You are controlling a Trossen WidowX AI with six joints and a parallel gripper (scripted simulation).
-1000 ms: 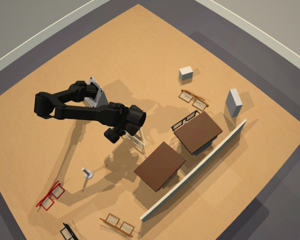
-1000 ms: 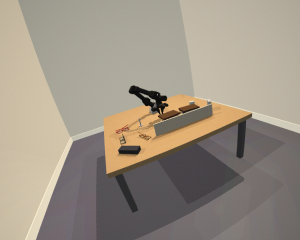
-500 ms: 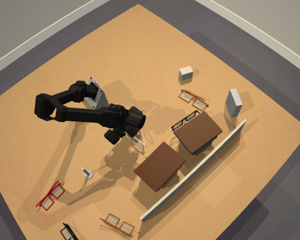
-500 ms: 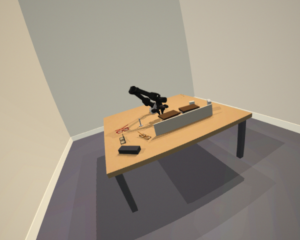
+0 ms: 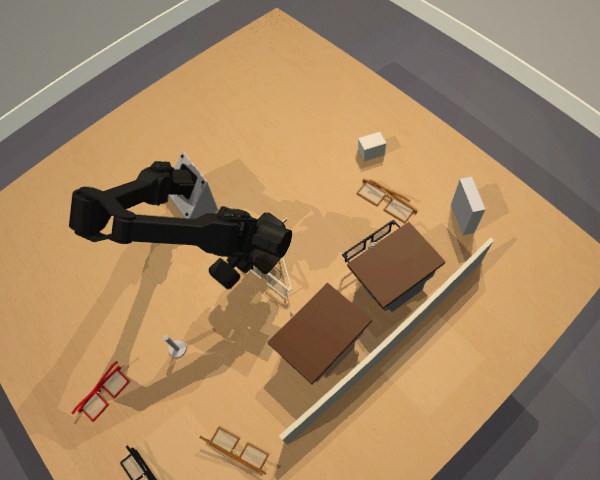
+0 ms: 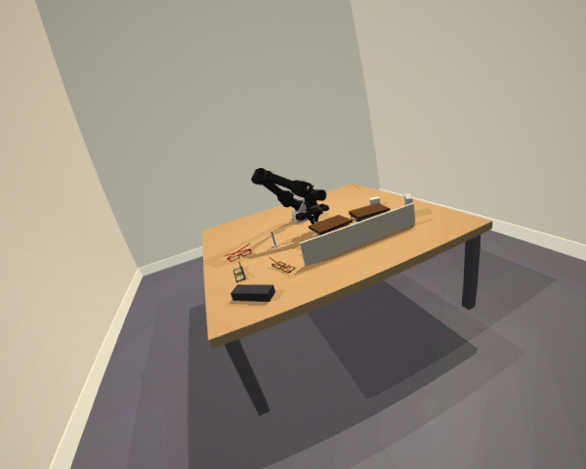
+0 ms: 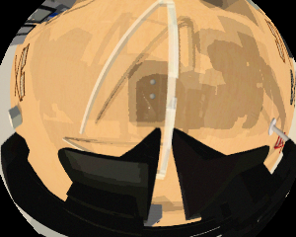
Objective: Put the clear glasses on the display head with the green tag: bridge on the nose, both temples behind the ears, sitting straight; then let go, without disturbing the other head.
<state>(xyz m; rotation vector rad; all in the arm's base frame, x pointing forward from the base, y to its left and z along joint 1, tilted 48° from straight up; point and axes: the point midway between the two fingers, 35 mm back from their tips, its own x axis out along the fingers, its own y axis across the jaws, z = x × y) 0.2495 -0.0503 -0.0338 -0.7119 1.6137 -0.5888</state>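
My gripper tip is now 30 mm short of the peg stand, 250 mm to the left of it and 10 mm below it. The rest, counted from my gripper tip: white wall (350 mm ahead, 90 mm to the left, 40 mm above); then black box (430 mm ahead, 450 mm to the right); then display head (210 mm ahead, 10 mm to the right, 40 mm above).
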